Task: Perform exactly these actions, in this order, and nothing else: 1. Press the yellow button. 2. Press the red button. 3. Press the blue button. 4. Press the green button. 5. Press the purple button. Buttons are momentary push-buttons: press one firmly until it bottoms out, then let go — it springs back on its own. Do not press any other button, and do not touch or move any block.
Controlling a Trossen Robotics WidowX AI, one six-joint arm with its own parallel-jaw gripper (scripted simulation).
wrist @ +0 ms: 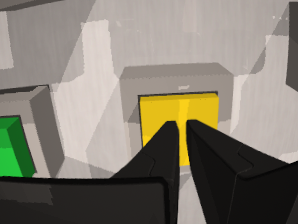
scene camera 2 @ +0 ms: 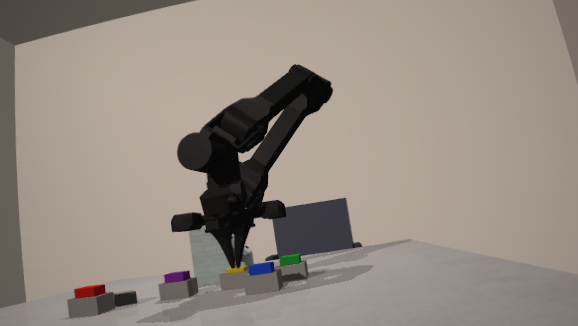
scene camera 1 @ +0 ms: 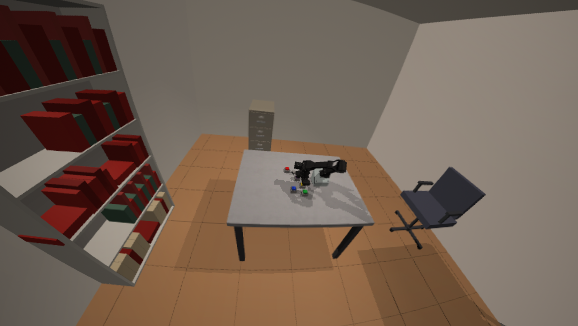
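Note:
Visible in the pictures: a yellow button and the gripper. The wrist view shows the gripper too.

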